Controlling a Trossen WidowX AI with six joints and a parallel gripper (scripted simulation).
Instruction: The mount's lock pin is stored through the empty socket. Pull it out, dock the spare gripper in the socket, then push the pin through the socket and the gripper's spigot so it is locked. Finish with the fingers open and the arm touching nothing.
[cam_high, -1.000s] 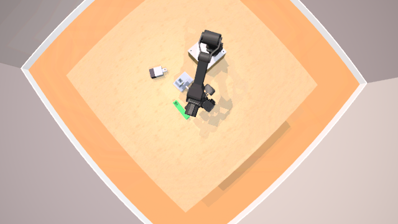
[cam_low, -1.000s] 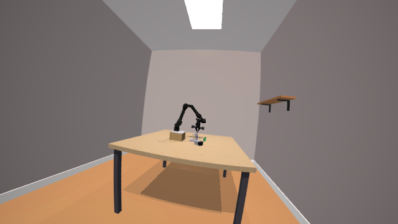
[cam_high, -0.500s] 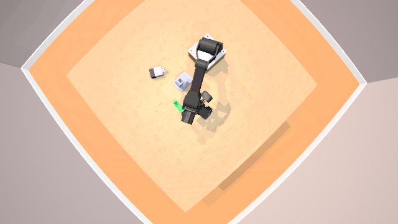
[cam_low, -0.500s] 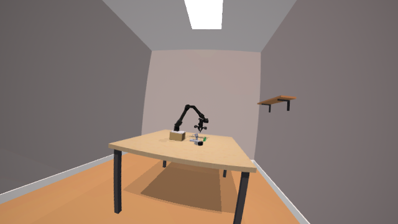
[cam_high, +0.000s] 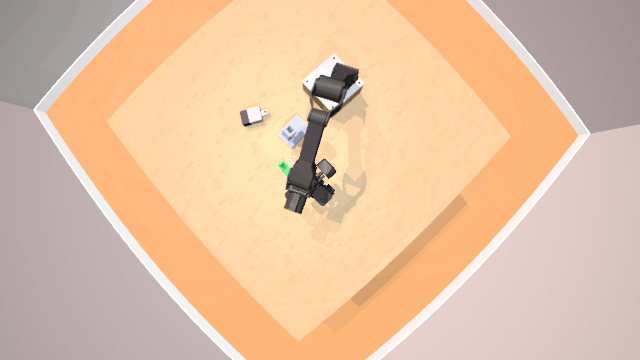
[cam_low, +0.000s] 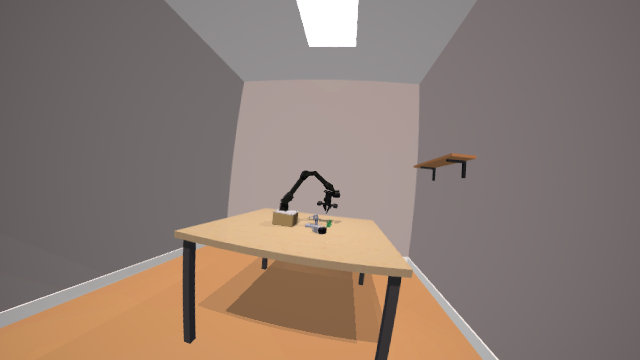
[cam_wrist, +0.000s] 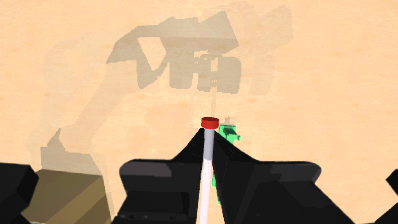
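Right now the green pin holder is 9 cm to the right of my gripper tip, 7 cm below it and 4 cm ahead of it. Also, from my gripper tip: spare gripper: 36 cm to the right, 7 cm below, 4 cm behind; then socket: 20 cm to the right, 9 cm behind, 4 cm below.
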